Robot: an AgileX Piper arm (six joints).
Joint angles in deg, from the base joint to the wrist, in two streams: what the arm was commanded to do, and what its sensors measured. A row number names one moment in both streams.
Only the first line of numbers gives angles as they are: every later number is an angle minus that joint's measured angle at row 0.
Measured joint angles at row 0:
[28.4 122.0 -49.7 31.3 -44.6 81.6]
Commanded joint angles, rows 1 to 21:
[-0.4 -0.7 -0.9 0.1 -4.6 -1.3]
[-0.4 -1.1 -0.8 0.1 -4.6 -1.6]
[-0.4 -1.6 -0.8 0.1 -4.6 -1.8]
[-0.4 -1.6 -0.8 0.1 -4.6 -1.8]
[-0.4 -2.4 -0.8 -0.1 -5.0 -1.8]
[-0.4 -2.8 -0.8 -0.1 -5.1 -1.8]
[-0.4 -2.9 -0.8 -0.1 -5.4 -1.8]
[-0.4 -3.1 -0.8 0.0 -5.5 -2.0]
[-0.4 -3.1 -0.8 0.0 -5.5 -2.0]
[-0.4 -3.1 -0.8 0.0 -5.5 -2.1]
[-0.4 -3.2 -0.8 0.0 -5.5 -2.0]
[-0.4 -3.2 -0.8 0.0 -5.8 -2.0]
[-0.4 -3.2 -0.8 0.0 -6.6 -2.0]
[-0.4 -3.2 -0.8 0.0 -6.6 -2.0]
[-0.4 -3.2 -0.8 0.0 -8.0 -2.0]
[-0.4 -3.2 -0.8 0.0 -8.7 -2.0]
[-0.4 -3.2 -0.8 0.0 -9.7 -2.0]
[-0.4 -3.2 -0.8 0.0 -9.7 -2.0]
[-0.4 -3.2 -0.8 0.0 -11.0 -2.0]
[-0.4 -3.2 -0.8 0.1 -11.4 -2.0]
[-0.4 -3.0 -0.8 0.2 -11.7 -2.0]
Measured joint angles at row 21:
[0.1 -1.7 0.5 0.4 -1.6 -1.0]
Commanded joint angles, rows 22 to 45:
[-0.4 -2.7 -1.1 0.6 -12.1 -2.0]
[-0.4 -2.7 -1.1 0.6 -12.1 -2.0]
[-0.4 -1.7 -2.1 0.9 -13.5 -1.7]
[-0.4 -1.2 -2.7 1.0 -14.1 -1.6]
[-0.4 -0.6 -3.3 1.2 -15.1 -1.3]
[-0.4 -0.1 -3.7 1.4 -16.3 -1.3]
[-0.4 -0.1 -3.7 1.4 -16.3 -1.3]
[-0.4 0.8 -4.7 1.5 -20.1 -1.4]
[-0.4 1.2 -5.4 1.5 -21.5 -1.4]
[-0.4 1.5 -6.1 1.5 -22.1 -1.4]
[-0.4 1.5 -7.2 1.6 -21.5 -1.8]
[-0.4 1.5 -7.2 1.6 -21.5 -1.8]
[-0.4 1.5 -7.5 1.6 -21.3 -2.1]
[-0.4 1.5 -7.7 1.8 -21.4 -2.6]
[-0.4 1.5 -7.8 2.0 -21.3 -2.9]
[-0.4 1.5 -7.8 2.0 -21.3 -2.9]
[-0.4 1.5 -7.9 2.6 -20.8 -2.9]
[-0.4 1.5 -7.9 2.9 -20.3 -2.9]
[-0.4 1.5 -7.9 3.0 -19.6 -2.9]
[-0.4 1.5 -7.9 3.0 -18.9 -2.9]
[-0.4 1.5 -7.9 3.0 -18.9 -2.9]
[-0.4 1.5 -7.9 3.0 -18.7 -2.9]
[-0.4 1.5 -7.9 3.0 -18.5 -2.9]
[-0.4 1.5 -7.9 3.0 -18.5 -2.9]
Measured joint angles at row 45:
[1.6 2.3 -3.0 5.6 -5.2 -2.0]
